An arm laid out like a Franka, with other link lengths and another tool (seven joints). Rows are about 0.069 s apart.
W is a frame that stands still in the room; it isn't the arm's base.
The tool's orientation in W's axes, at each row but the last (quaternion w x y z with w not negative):
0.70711 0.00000 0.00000 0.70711
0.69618 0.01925 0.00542 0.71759
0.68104 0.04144 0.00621 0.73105
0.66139 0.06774 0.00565 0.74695
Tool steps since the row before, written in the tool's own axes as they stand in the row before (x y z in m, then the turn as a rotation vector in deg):
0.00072 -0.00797 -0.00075 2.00 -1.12 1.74
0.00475 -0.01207 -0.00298 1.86 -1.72 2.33
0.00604 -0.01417 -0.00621 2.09 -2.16 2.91
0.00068 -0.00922 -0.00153 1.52 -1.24 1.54
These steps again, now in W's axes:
0.00797 0.00072 -0.00075 1.12 2.00 1.74
0.01181 0.00517 -0.00330 1.74 1.87 2.31
0.01326 0.00734 -0.00680 2.21 2.10 2.87
0.00886 0.00195 -0.00236 1.22 1.53 1.55

